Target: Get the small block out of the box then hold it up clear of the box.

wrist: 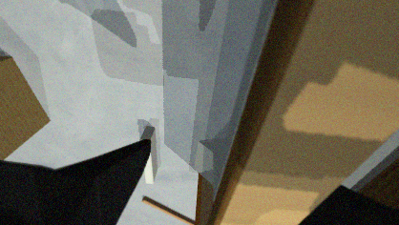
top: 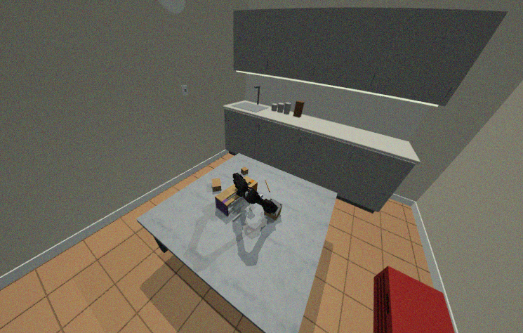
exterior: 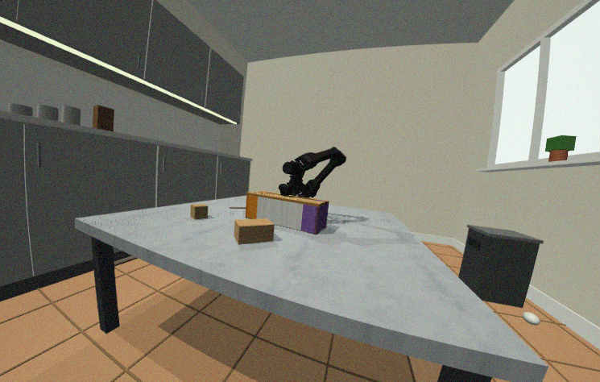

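The tan block is 5 cm ahead of my gripper tip and 2 cm to the right of it. The rest, counted from my gripper tip: box (3 cm ahead, 4 cm to the left, 2 cm below); then thin wooden stick (1 cm behind, 30 cm to the right, 8 cm below).
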